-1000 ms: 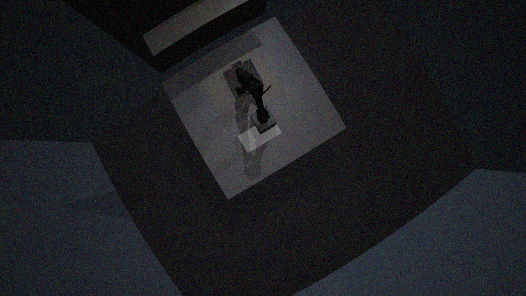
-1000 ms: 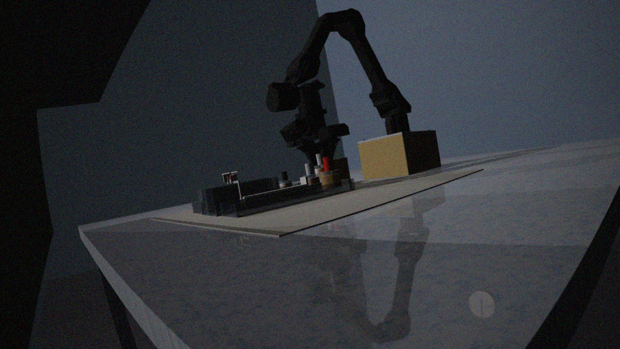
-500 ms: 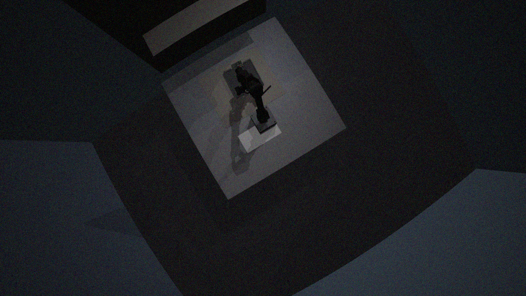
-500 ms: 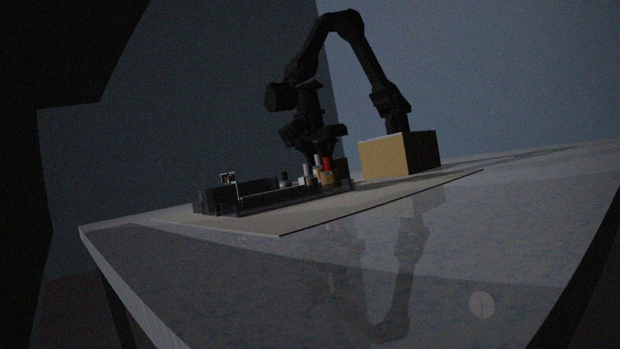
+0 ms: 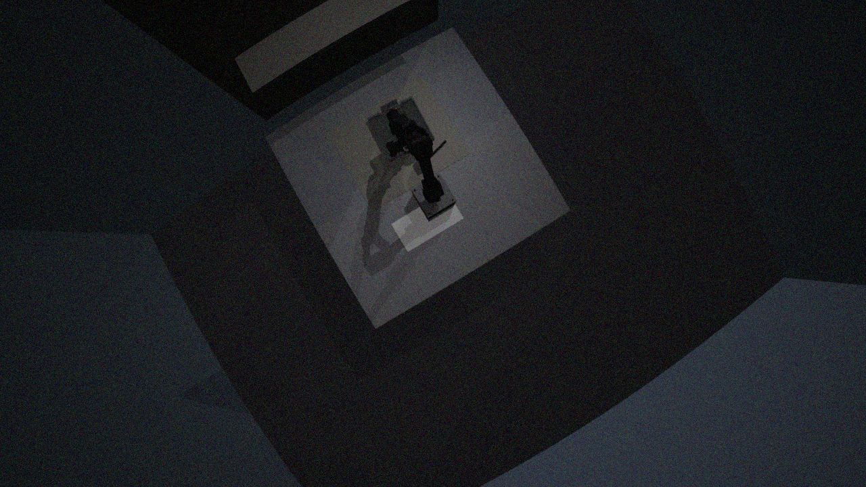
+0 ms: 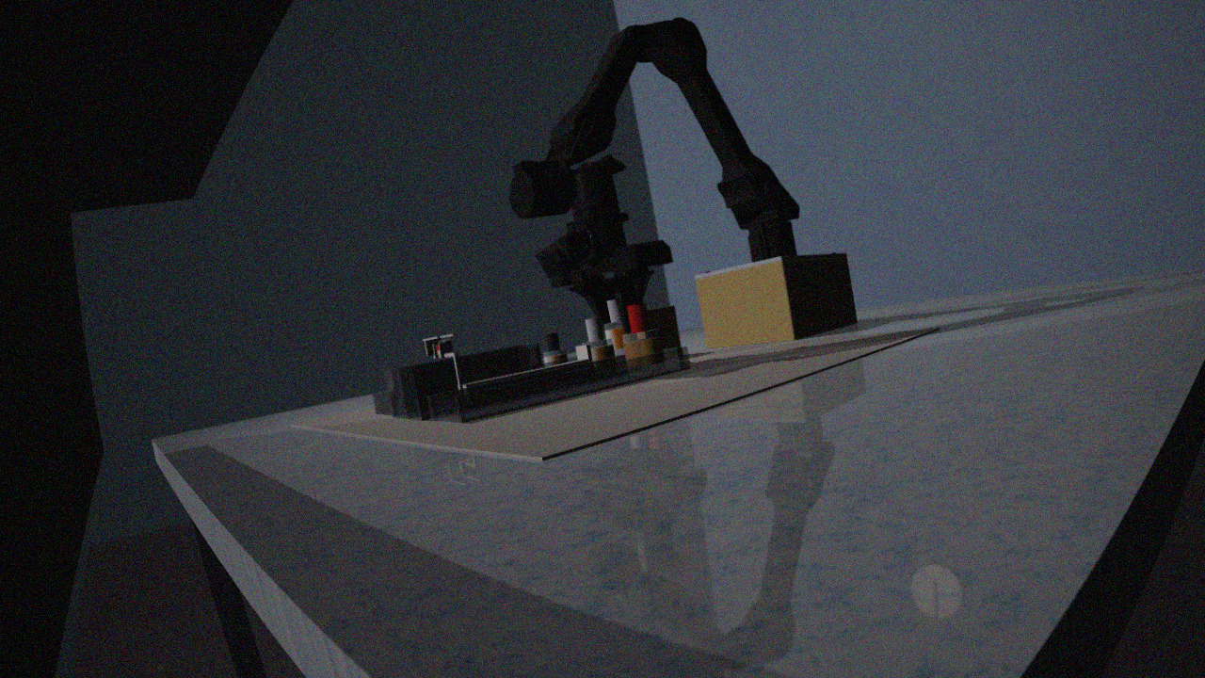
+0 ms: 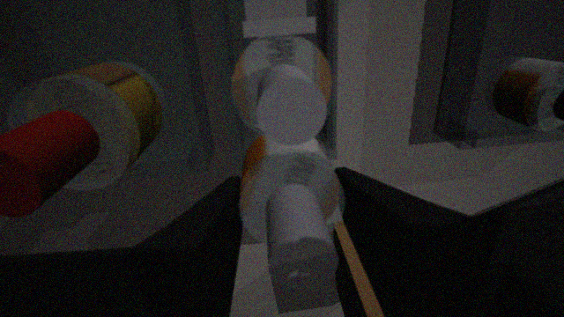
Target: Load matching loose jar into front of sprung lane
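Right now my gripper tip is 8 cm short of the pale mat, 4 cm to the right of it and 5 cm above it. Round my gripper tip: thin dark rod (4 cm behind, 16 cm to the right, 4 cm below); pusher lane (17 cm ahead, 3 cm below); pale pusher plate (15 cm ahead, 1 cm to the right).
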